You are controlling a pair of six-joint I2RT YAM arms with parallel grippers.
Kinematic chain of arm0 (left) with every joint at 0, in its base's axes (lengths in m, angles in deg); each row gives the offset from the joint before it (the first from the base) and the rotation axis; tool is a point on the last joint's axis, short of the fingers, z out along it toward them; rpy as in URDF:
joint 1: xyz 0 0 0.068 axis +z
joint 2: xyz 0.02 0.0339 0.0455 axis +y
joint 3: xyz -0.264 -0.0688 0 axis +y
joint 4: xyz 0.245 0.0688 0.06 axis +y
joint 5: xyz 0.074 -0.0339 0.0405 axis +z
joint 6: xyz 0.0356 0 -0.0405 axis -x
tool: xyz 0 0 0 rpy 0 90 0
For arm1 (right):
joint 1: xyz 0 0 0.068 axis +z
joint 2: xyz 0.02 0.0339 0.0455 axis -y
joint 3: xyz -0.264 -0.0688 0 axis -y
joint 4: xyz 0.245 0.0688 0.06 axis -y
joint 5: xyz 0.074 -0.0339 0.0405 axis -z
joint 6: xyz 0.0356 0 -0.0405 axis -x
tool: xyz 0 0 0 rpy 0 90 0
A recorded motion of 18 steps. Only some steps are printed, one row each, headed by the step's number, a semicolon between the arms.
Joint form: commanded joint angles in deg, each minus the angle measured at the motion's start. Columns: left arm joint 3, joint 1, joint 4, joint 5, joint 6, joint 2; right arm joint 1, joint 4, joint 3, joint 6, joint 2, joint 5.
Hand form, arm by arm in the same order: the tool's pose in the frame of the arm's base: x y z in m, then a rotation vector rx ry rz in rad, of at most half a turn. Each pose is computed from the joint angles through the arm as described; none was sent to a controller.
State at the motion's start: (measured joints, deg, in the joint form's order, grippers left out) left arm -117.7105 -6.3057 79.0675 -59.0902 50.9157 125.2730; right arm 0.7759 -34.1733 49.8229 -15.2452 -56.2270 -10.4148
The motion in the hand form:
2: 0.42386 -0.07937 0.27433 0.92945 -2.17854 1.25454; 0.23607 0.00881 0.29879 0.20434 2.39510 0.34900
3: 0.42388 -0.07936 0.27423 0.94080 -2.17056 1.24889; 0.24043 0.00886 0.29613 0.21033 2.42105 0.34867
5: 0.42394 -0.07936 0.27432 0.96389 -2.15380 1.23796; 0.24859 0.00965 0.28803 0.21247 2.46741 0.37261
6: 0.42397 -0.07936 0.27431 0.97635 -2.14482 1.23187; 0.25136 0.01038 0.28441 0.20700 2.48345 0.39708
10: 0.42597 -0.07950 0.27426 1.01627 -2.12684 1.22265; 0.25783 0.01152 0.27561 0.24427 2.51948 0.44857
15: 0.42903 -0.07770 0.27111 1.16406 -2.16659 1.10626; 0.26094 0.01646 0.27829 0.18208 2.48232 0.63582
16: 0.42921 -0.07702 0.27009 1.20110 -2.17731 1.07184; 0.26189 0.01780 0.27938 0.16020 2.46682 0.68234
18: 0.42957 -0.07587 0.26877 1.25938 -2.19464 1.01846; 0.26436 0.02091 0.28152 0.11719 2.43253 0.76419
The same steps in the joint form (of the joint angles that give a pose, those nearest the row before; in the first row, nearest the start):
2: -1.81 -0.15 0.00 -2.08 4.90 -0.13; -0.26 -4.87 7.67 0.72 -9.40 -0.41
3: -1.79 -0.15 -0.02 -2.05 5.55 -0.13; -0.26 -5.60 8.35 0.70 -10.86 -0.44
5: -1.82 -0.15 -0.04 -2.03 6.93 -0.13; -0.26 -6.10 8.87 0.66 -13.55 -1.62
6: -1.81 -0.15 -0.07 -2.01 7.67 -0.13; -0.26 -6.08 8.88 0.68 -14.49 -2.78
10: -1.79 -0.15 -1.33 -1.70 10.51 -0.13; -0.26 -5.97 8.87 -1.18 -16.72 -4.57
15: -1.82 -0.17 -2.80 5.14 16.20 -0.13; -0.26 -3.74 8.87 -1.70 -17.01 -12.96
16: -1.79 -0.18 -2.80 7.02 17.29 -0.13; -0.24 -2.91 8.85 -1.73 -17.05 -15.12
18: -1.81 -0.18 -2.80 10.01 18.97 -0.13; -0.02 -0.94 8.81 -1.92 -17.22 -18.91

